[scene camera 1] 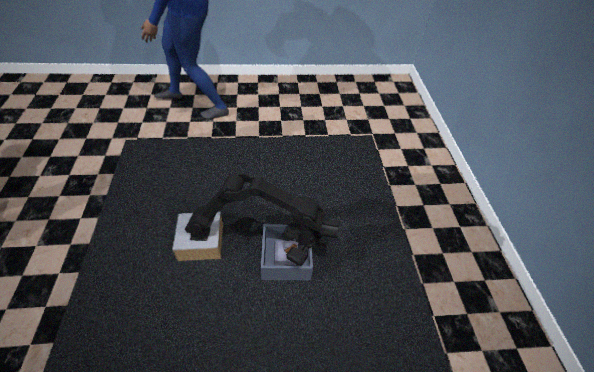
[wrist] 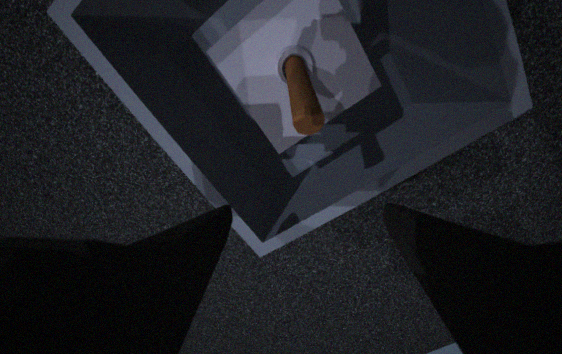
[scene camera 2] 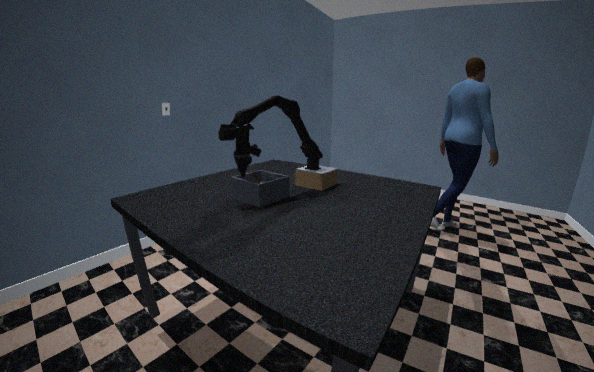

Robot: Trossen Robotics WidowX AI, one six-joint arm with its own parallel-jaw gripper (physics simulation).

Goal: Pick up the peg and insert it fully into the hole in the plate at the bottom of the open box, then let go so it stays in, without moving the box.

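Where they show: gripper, fingertip midpoint: (scene camera 1: 306, 253) (wrist: 306, 212) (scene camera 2: 241, 175); arm's base at its link origin: (scene camera 1: 200, 233) (scene camera 2: 312, 168).
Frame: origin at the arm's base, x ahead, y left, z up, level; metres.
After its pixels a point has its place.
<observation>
The orange-brown peg (scene camera 1: 290, 247) @(x 0.353, y -0.043, z 0.009 m) (scene camera 2: 257, 177) @(x 0.355, y -0.034, z 0.007 m) (wrist: 306, 102) @(x 0.362, y -0.044, z 0.031 m) has its lower end at the ringed hole of the pale plate (scene camera 1: 281, 253) @(x 0.319, y -0.048, z -0.031 m) (wrist: 260, 55) @(x 0.320, y -0.051, z -0.032 m). It leans to one side, with a long part above the plate; how deep its end sits is hidden. The open grey box (scene camera 1: 286, 273) @(x 0.344, y -0.129, z -0.034 m) (scene camera 2: 274, 194) @(x 0.340, y 0.061, z -0.055 m) (wrist: 320, 218) @(x 0.431, y -0.070, z 0.008 m) stands upright around the plate. My gripper (scene camera 2: 243, 175) @(x 0.414, y -0.072, z 0.022 m) (wrist: 306, 212) @(x 0.414, y -0.072, z 0.022 m) is open and empty, with its fingers wide apart. It points down near one corner of the box rim, off to the side of the peg. In scene camera 1 the fingertips are hard to make out.
The arm's base stands on a white-topped, wood-coloured block (scene camera 1: 198, 253) @(x 0.001, y -0.065, z -0.039 m) (scene camera 2: 316, 179) @(x 0.062, y 0.074, z -0.036 m) beside the box. Box and block rest on the dark table (scene camera 1: 165, 320) @(x -0.067, y -0.304, z -0.090 m) (scene camera 2: 320, 250) @(x 0.530, y 0.456, z -0.090 m). A person in blue (scene camera 1: 185, 45) (scene camera 2: 467, 115) walks on the floor beyond the table.
</observation>
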